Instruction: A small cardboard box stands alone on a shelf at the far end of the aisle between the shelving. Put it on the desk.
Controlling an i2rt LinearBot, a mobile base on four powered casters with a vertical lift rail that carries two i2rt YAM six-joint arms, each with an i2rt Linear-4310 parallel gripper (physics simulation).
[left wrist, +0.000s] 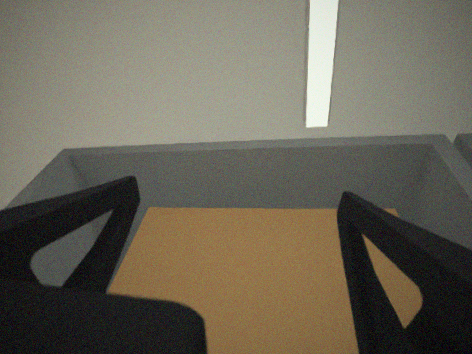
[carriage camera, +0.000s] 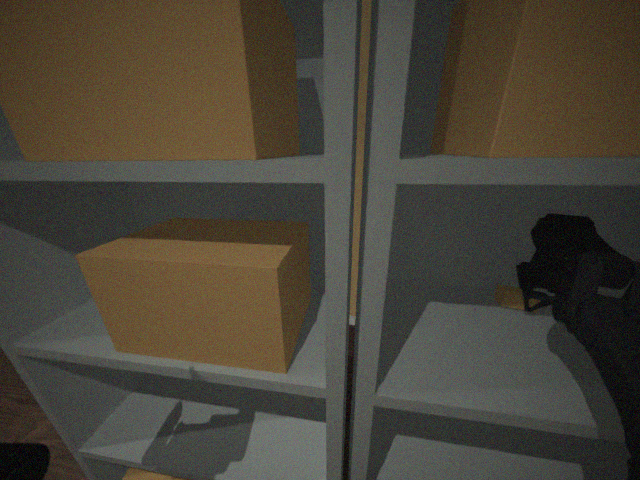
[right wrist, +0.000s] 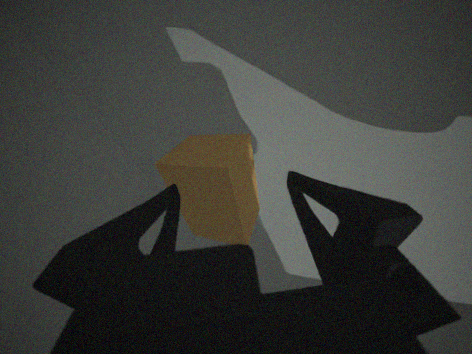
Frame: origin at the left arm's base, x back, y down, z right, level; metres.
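Seen in the pictures: left gripper, fingertip midpoint: (left wrist: 236, 195); right gripper, fingertip midpoint: (carriage camera: 525, 299) (right wrist: 233, 183).
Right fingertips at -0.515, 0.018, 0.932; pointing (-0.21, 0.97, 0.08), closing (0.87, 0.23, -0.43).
Observation:
A point is followed by its place in that frame, as x, y, z.
The small cardboard box (carriage camera: 508, 297) @(-0.521, 0.016, 0.888) (right wrist: 212, 190) @(-0.522, 0.000, 0.945) stands at the back of the middle shelf (carriage camera: 485, 351) @(-0.355, 0.058, 0.727) of the right shelf unit. My right gripper (right wrist: 233, 183) @(-0.515, 0.018, 0.932) is open and empty. In the right wrist view the box shows between its fingers, nearer the left finger, and beyond the fingertips. In the carriage view the right gripper's dark fingers overlap the box's right part. My left gripper (left wrist: 236, 195) @(-0.041, -0.434, -0.006) is open and empty, with a large cardboard box beyond its fingers. The left gripper does not show in the carriage view. The desk does not show.
A large box (carriage camera: 196, 304) @(-0.305, -0.112, 0.063) stands on the left unit's middle shelf. Large boxes (carriage camera: 129, 77) @(-0.307, -0.516, 0.045) (carriage camera: 573, 77) @(-0.235, -0.486, 0.624) stand on both upper shelves. Two upright panels (carriage camera: 338, 232) @(-0.248, -0.292, 0.356) (carriage camera: 379, 232) @(-0.241, -0.295, 0.417) stand side by side with a narrow gap. The right arm (carriage camera: 610, 330) @(-0.189, -0.160, 0.752) reaches in from the right.

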